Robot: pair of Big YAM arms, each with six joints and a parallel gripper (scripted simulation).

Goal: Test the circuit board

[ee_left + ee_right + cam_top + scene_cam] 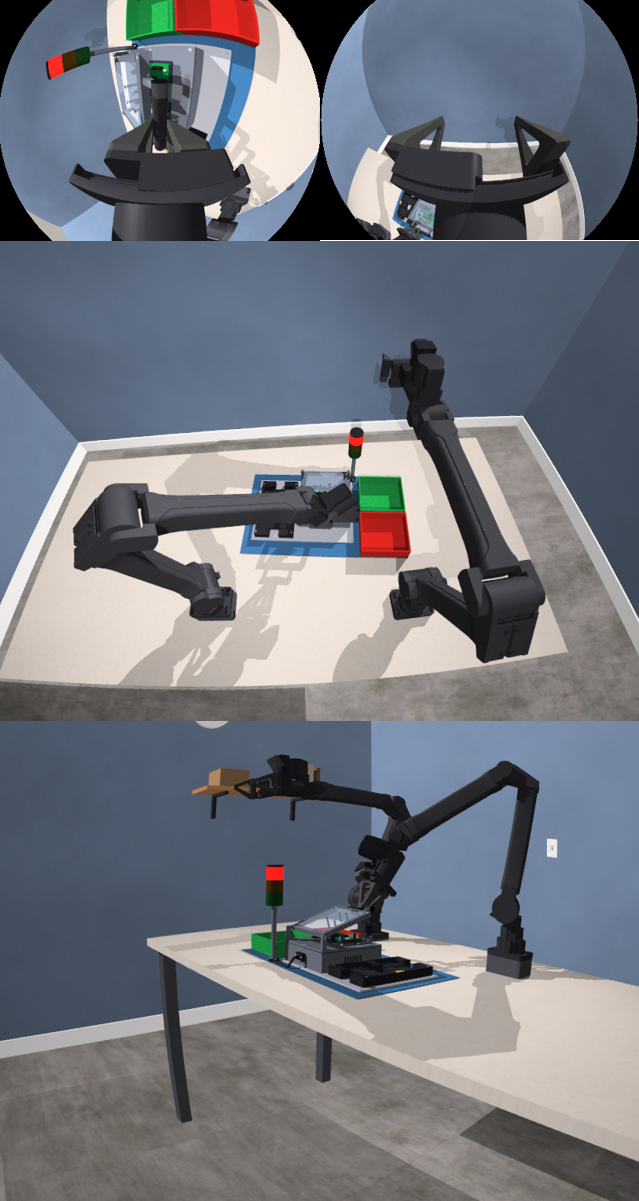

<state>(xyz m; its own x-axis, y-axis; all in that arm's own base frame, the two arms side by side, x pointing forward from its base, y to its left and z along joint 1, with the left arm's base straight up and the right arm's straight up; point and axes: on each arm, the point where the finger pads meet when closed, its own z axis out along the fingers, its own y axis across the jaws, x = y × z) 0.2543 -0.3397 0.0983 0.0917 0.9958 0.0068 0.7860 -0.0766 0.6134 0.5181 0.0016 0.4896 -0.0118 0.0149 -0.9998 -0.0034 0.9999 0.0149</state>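
Right now the clear lid is 80 mm ahead of my left hand, 10 mm to the right of it and 30 mm below it. From my left hand the other things lie so: red bin: 40 mm behind, 200 mm to the right, 130 mm below; then green bin: 110 mm ahead, 210 mm to the right, 130 mm below; then green circuit board: 70 mm ahead, 10 mm to the right, 70 mm below.
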